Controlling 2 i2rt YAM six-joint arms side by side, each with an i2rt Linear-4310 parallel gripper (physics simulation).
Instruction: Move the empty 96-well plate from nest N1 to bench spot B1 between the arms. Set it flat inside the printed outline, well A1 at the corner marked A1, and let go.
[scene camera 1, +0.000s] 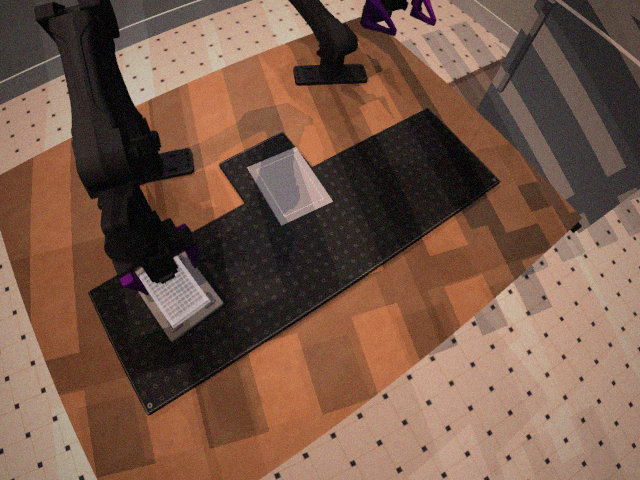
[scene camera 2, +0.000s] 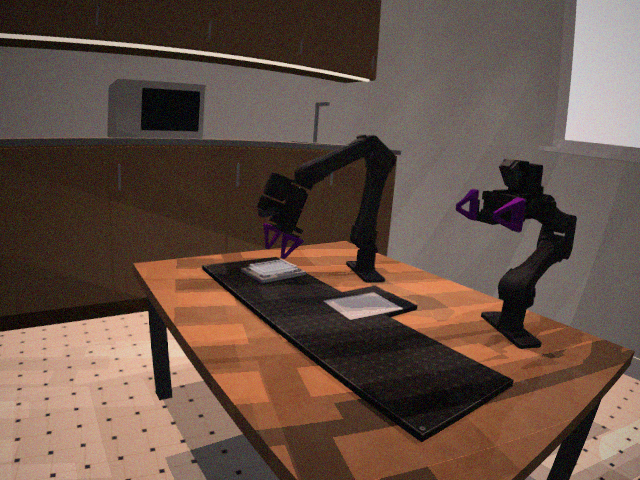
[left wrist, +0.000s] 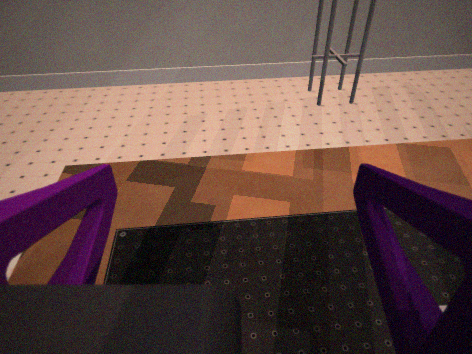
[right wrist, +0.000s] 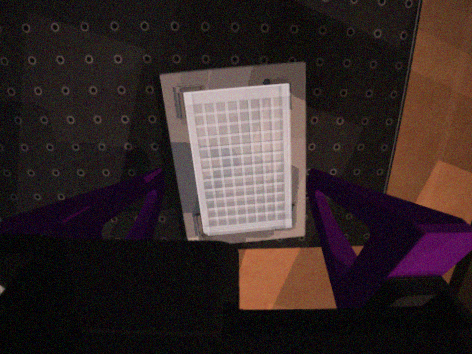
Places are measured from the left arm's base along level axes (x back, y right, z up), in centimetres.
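Pixels of known places: left gripper, fingertip midpoint: (scene camera 1: 415, 27) (scene camera 2: 474, 211) (left wrist: 235, 177); right gripper, fingertip midpoint: (scene camera 2: 274, 253) (right wrist: 235, 176); left arm's base at its link origin: (scene camera 1: 330, 75) (scene camera 2: 509, 330); right arm's base at its link origin: (scene camera 1: 151, 169) (scene camera 2: 364, 272).
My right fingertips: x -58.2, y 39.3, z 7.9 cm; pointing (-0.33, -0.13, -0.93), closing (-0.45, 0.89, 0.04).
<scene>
For each thing: its middle in the pictures, then the offset to it from my right fingertips. "spot": a spot on its surface instead. Level surfaces: height alone.
- white 96-well plate at the middle of its body: (right wrist: 242, 165) (scene camera 1: 173, 289) (scene camera 2: 273, 267) dx -0.1, dy +0.8, dz -4.7 cm
- pale nest N1 at the middle of its body: (right wrist: 241, 163) (scene camera 1: 175, 290) (scene camera 2: 273, 270) dx -0.1, dy +0.8, dz -5.7 cm
- bench spot B1 at a spot on its surface: (scene camera 1: 289, 186) (scene camera 2: 360, 304) spot: dx +21.6, dy -24.1, dz -6.4 cm
- black perforated board at its surface level: dz -6.6 cm
- wooden table at its surface level: dz -7.9 cm
The white 96-well plate (scene camera 1: 180, 297) (scene camera 2: 272, 267) (right wrist: 244, 160) lies in the pale nest N1 (scene camera 1: 212, 304) (scene camera 2: 268, 279) (right wrist: 232, 76), at the lower left in scene camera 1. My right gripper (scene camera 1: 159, 266) (scene camera 2: 283, 249) (right wrist: 235, 176) is open and empty above the plate, with one finger to each side of it in the right wrist view. The bench spot B1 (scene camera 1: 289, 186) (scene camera 2: 364, 304) is a pale rectangle with a thin printed outline; its A1 mark is not readable. My left gripper (scene camera 1: 404, 20) (scene camera 2: 491, 214) (left wrist: 235, 177) is open and empty, high up and away from the plate.
A black perforated board (scene camera 1: 310, 258) (scene camera 2: 382, 356) (left wrist: 250, 250) (right wrist: 100, 60) lies under the nest and the spot on a wooden table (scene camera 1: 382, 330) (scene camera 2: 289, 428). The two arm bases stand along one side of the board. A thin-legged stand (left wrist: 325, 55) is on the floor beyond the table.
</scene>
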